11 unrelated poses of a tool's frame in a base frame.
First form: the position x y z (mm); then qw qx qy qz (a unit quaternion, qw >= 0).
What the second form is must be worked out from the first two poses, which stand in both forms.
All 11 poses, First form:
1: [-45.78, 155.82, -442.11, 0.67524, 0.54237, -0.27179, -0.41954]
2: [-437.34, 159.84, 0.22, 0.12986, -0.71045, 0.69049, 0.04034]
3: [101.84, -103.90, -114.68, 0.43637, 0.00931, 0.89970, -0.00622]
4: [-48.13, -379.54, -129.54, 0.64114, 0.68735, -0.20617, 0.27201]
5: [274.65, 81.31, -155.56, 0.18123, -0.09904, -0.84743, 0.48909]
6: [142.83, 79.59, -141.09, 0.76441, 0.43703, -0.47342, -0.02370]
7: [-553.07, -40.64, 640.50, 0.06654, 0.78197, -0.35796, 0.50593]
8: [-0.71, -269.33, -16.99, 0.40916, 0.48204, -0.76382, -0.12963]
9: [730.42, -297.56, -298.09, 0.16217, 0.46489, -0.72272, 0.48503]
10: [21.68, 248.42, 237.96, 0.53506, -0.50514, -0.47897, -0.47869]
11: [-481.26, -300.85, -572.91, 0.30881, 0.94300, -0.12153, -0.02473]
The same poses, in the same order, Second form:
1: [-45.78, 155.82, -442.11, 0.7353, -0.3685, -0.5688, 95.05]
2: [-437.34, 159.84, 0.22, -0.7165, 0.6964, 0.0407, 165.08]
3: [101.84, -103.90, -114.68, 0.0103, 0.9999, -0.0069, 128.26]
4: [-48.13, -379.54, -129.54, 0.8957, -0.2687, 0.3544, 100.25]
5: [274.65, 81.31, -155.56, -0.1007, -0.8617, 0.4973, 159.12]
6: [142.83, 79.59, -141.09, 0.6778, -0.7343, -0.0368, 80.29]
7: [-553.07, -40.64, 640.50, 0.7837, -0.3588, 0.5071, 172.37]
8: [-0.71, -269.33, -16.99, 0.5283, -0.8371, -0.1421, 131.70]
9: [730.42, -297.56, -298.09, 0.4711, -0.7324, 0.4915, 161.33]
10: [21.68, 248.42, 237.96, -0.5979, -0.5669, -0.5666, 115.30]
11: [-481.26, -300.85, -572.91, 0.9915, -0.1278, -0.0260, 144.02]
